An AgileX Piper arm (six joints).
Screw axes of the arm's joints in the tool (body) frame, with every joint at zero. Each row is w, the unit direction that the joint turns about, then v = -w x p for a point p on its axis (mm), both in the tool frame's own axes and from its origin. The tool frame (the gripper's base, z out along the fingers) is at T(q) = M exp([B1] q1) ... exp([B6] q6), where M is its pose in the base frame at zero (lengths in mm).
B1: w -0.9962 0 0.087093 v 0 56.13 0
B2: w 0 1 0 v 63.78 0 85.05
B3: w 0 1 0 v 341.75 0 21.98
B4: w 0 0 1 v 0 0 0
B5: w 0 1 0 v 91 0 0
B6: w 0 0 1 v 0 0 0
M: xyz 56.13 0 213.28 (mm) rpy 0 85.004 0 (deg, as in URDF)
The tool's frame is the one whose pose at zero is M.
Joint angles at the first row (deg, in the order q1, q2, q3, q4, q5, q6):
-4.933, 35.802, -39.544, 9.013, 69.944, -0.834
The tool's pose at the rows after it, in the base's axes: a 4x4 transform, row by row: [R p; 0 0 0 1], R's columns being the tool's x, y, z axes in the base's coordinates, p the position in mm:
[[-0.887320 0.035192 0.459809 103.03], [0.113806 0.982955 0.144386 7.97], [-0.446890 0.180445 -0.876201 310.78], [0 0 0 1]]
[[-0.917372 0.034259 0.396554 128.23], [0.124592 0.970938 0.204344 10.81], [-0.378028 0.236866 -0.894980 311.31], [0 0 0 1]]
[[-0.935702 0.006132 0.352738 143.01], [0.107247 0.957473 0.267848 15.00], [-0.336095 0.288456 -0.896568 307.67], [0 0 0 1]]
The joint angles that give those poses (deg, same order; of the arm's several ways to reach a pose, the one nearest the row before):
-4.829, 41.709, -43.343, 11.203, 70.009, -1.618
-4.830, 48.742, -46.037, 14.608, 70.010, -2.324
-4.831, 52.848, -46.908, 18.412, 69.900, -4.842

